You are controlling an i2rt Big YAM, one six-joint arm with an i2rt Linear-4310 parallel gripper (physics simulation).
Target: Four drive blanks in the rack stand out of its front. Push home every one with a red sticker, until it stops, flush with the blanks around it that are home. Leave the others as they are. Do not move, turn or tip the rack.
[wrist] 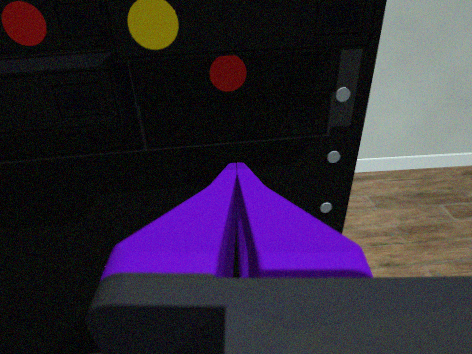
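The dark rack (280, 160) fills the left and middle of the wrist view. A red sticker (228, 73) is on a lower right blank (280, 100), whose face looks set back, with no visible step at its lower seam. A yellow sticker (153, 23) is on the blank above, which seems to stand out and slightly cuts off the red sticker's top. Another red sticker (24, 23) is at the upper left. Below it, a blank (55, 100) with a lighter top edge seems to stand out. My purple gripper (236, 176) is shut and empty, its tips below the lower right blank in the view.
Several round screw heads (343, 94) (333, 157) (326, 207) run down the rack's right edge. Beyond that edge are a pale wall (425, 75), a white skirting board (415, 162) and a wooden floor (410, 220). The dark front makes depths hard to judge.
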